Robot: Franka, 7 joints.
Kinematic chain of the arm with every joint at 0, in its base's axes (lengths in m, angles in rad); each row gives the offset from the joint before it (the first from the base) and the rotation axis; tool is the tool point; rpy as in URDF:
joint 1: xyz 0 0 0.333 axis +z
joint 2: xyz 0 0 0 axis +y
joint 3: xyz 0 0 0.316 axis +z
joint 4: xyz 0.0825 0 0 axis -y
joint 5: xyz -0.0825 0 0.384 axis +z
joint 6: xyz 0 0 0 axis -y
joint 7: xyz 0.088 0 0 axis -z
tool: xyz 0 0 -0.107 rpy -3.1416 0 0
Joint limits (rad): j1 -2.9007..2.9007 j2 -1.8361..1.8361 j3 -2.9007..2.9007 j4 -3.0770..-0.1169 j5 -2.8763..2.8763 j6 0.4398..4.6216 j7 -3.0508..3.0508
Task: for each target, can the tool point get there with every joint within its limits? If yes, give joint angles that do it. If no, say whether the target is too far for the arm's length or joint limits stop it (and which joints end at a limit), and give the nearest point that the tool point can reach.
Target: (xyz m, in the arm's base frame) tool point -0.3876 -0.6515 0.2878
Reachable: yes | joints -1.7612 1.2330 -0.6719 -0.6347 -0.2301 1.3852 -1.7171
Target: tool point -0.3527 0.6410 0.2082
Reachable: yes | joints 1.8391 1.4035 0.5218 -1.0650 -0.1994 4.1837 -1.3307
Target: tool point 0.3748 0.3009 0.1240
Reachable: yes | joints 0.5220 0.4827 0.2106 -2.4335 0.4829 3.0463 -1.6852
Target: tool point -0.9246 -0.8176 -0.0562
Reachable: no: too far | nearest point -0.6129 -0.5420 0.0750 | short by 0.436 m
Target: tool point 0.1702 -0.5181 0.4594
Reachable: yes | joints -2.3033 0.7644 1.0614 -1.9437 1.7364 0.7846 -0.2104
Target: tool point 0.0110 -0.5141 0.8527
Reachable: yes | joints 2.4475 -1.3445 0.8459 -1.6014 0.8108 3.1585 2.0748
